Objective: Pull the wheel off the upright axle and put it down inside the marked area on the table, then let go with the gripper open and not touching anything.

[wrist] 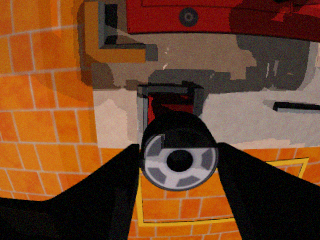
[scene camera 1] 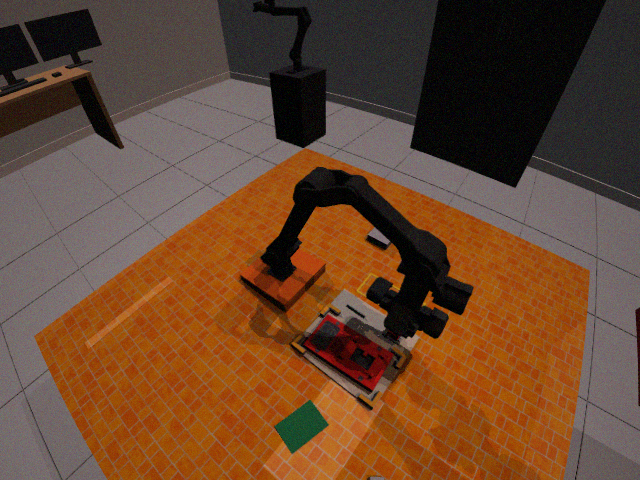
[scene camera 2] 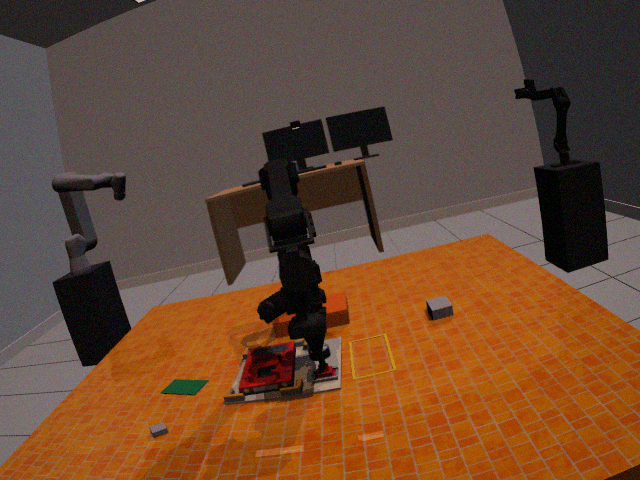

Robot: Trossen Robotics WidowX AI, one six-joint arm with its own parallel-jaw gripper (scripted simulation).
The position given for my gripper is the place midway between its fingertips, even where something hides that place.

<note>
I see my gripper (scene camera 2: 318,352) and a green patch (scene camera 1: 304,424).
My gripper also shows in the wrist view (wrist: 178,151) and in scene camera 1 (scene camera 1: 398,323). The wrist view does not show the green patch: it is out of frame.
</note>
